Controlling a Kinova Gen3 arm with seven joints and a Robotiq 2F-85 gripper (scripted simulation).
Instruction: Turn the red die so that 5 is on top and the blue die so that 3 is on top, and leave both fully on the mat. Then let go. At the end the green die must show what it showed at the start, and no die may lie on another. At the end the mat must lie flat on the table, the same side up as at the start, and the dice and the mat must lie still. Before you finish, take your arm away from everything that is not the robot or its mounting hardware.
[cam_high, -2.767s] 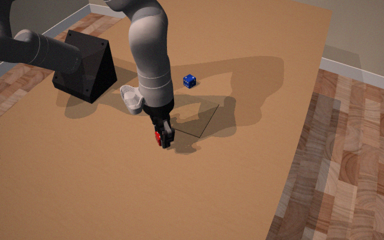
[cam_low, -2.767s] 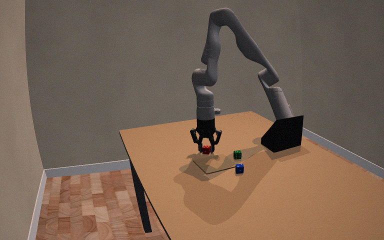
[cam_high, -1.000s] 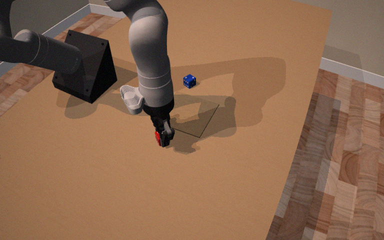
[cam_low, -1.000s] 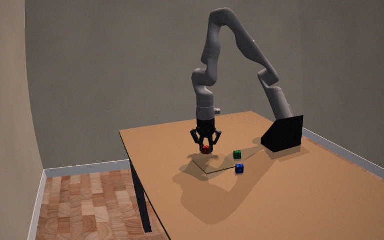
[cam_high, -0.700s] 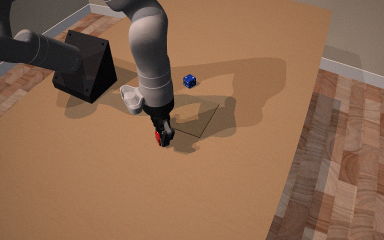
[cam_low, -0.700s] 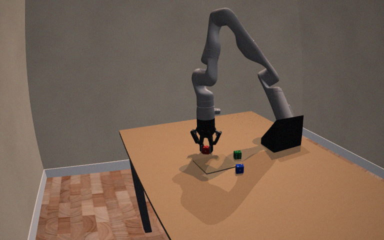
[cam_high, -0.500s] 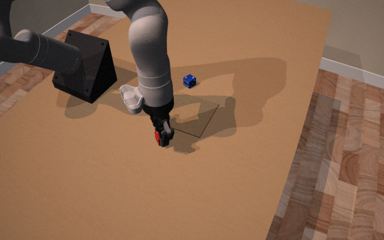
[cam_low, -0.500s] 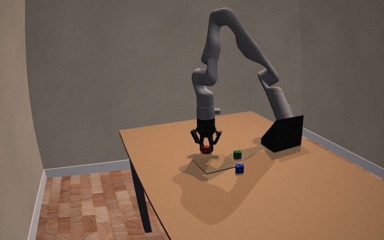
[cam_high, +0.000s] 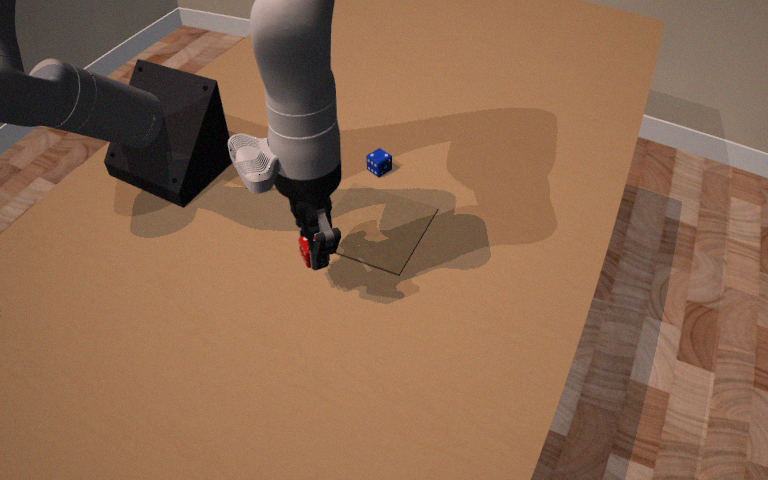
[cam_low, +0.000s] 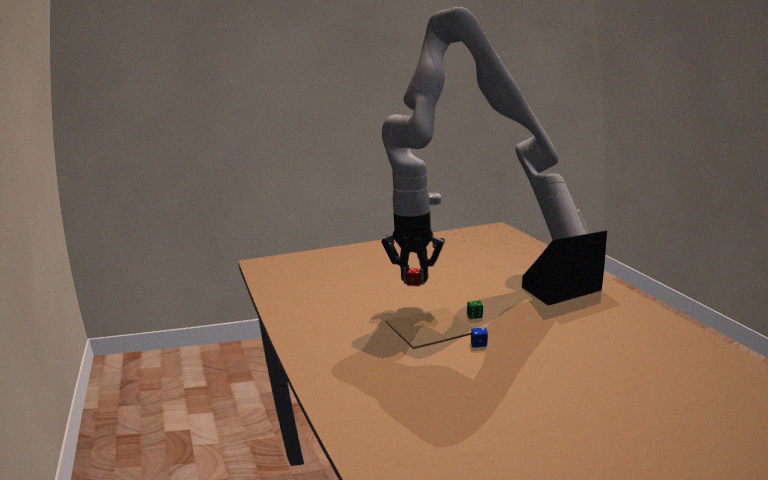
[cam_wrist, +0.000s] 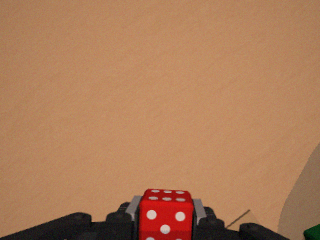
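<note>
Right now my hand is 13 cm to the right of the thin tan mat and 7 cm above it. Also, from my hand: blue die 23 cm to the left, 7 cm behind, 5 cm below; red die right at my hand; green die 10 cm to the left, 10 cm behind, 5 cm below.
</note>
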